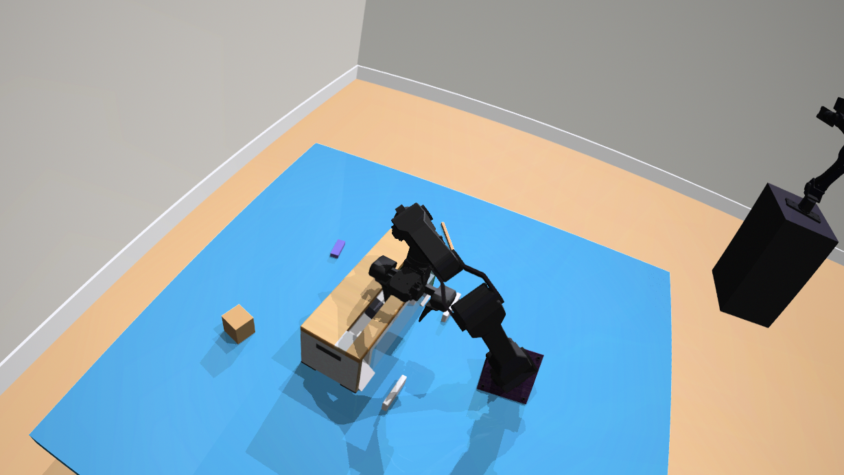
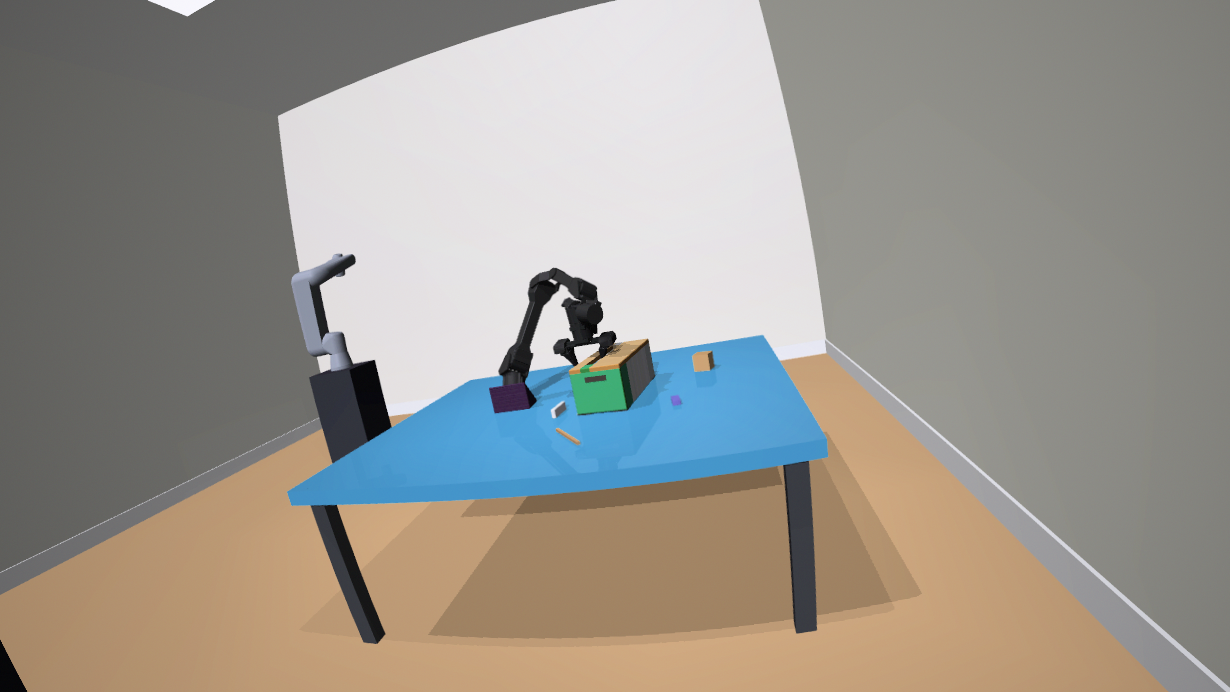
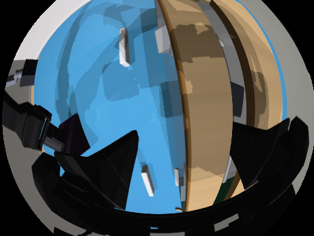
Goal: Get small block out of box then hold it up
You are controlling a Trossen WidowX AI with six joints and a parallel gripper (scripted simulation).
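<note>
The box is 3 cm below my gripper tip, 3 cm ahead of it and 1 cm to the right of it. The rest, counted from my gripper tip: tan cube 34 cm ahead, 15 cm to the left, 6 cm below; then tan stick 39 cm to the right, 9 cm below, 2 cm behind.
</note>
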